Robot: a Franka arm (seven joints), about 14 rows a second.
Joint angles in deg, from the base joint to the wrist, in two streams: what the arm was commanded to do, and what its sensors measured. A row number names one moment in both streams.
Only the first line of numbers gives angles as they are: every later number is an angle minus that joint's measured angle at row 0.
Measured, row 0:
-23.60, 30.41, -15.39, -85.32, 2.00, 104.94, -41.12
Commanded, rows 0 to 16:
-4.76, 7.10, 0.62, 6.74, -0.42, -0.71, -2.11
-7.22, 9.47, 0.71, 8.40, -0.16, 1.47, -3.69
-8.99, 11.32, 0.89, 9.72, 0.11, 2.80, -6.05
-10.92, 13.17, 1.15, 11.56, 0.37, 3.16, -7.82
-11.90, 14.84, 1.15, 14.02, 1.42, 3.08, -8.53
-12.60, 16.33, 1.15, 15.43, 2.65, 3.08, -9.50
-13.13, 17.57, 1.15, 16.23, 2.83, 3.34, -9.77
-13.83, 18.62, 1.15, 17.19, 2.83, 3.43, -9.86
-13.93, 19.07, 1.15, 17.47, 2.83, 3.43, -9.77
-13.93, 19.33, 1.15, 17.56, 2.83, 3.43, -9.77
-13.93, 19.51, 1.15, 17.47, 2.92, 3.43, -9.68
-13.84, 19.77, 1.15, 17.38, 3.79, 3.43, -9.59
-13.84, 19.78, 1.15, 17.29, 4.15, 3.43, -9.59
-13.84, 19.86, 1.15, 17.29, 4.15, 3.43, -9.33
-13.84, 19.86, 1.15, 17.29, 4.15, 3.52, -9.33
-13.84, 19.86, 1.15, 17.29, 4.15, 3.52, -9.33
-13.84, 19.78, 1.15, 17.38, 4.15, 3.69, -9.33
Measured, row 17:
-13.18, 19.06, 0.81, 15.24, 3.34, 4.42, -8.95
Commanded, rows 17 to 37:
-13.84, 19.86, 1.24, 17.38, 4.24, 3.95, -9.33
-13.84, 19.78, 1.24, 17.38, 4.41, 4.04, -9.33
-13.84, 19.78, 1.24, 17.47, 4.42, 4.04, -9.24
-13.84, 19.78, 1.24, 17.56, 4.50, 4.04, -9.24
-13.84, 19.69, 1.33, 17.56, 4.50, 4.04, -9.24
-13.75, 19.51, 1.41, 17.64, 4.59, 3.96, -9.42
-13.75, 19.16, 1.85, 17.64, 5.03, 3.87, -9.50
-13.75, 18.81, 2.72, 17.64, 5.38, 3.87, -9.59
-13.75, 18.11, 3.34, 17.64, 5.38, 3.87, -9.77
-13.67, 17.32, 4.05, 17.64, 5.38, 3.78, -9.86
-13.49, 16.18, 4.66, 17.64, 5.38, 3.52, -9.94
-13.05, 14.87, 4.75, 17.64, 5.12, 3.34, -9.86
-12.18, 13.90, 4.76, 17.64, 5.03, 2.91, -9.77
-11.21, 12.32, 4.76, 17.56, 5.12, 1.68, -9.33
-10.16, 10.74, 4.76, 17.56, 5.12, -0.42, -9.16
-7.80, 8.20, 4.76, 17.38, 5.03, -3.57, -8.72
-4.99, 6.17, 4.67, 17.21, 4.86, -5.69, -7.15
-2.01, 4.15, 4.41, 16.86, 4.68, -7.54, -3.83
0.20, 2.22, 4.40, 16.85, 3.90, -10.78, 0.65
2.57, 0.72, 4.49, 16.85, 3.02, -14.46, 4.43
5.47, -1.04, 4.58, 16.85, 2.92, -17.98, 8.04
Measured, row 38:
1.13, 3.03, 5.17, 18.94, 4.09, -13.23, 2.35
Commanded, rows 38 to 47:
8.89, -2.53, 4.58, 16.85, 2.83, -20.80, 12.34
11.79, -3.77, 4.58, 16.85, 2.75, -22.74, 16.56
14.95, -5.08, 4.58, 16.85, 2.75, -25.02, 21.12
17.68, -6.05, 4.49, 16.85, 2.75, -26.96, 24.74
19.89, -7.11, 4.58, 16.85, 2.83, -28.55, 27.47
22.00, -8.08, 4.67, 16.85, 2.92, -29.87, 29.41
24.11, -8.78, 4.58, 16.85, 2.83, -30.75, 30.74
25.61, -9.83, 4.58, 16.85, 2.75, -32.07, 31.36
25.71, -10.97, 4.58, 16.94, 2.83, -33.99, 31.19
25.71, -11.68, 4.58, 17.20, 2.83, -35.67, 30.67
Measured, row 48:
25.58, -8.49, 5.26, 18.69, 3.18, -32.98, 30.91
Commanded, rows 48 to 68:
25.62, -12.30, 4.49, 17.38, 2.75, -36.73, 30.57
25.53, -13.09, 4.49, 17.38, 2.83, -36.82, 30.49
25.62, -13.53, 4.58, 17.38, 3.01, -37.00, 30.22
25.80, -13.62, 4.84, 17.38, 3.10, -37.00, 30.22
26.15, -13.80, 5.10, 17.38, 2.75, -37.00, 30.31
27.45, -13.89, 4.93, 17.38, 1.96, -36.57, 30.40
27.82, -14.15, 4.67, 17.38, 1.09, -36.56, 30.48
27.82, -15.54, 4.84, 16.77, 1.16, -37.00, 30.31
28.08, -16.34, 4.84, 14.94, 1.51, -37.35, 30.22
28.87, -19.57, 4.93, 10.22, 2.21, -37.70, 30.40
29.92, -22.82, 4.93, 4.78, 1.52, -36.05, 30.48
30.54, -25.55, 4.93, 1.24, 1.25, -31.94, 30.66
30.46, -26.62, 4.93, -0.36, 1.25, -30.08, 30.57
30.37, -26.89, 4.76, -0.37, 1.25, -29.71, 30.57
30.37, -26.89, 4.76, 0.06, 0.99, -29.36, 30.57
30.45, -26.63, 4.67, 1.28, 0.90, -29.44, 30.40
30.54, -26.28, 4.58, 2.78, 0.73, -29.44, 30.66
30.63, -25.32, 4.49, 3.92, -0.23, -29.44, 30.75
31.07, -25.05, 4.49, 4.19, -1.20, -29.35, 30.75
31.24, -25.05, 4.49, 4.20, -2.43, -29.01, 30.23
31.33, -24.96, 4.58, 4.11, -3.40, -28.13, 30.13
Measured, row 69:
30.19, -25.18, 5.06, 3.54, -1.20, -29.23, 30.66
